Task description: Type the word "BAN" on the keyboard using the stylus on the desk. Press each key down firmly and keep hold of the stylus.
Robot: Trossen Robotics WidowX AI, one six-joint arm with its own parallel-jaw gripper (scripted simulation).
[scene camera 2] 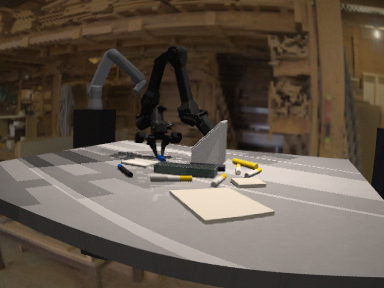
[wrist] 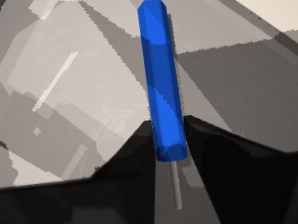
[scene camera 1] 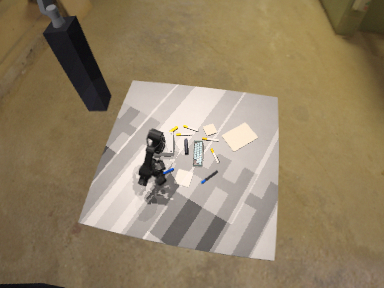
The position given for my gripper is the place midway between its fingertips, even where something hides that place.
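Note:
I can see my gripper (scene camera 2: 159, 157), and the same view gives me a beige pad (scene camera 2: 213, 205). From the wrist I find my gripper (wrist: 167, 125) again. The pad, though, is out of frame in the wrist view.

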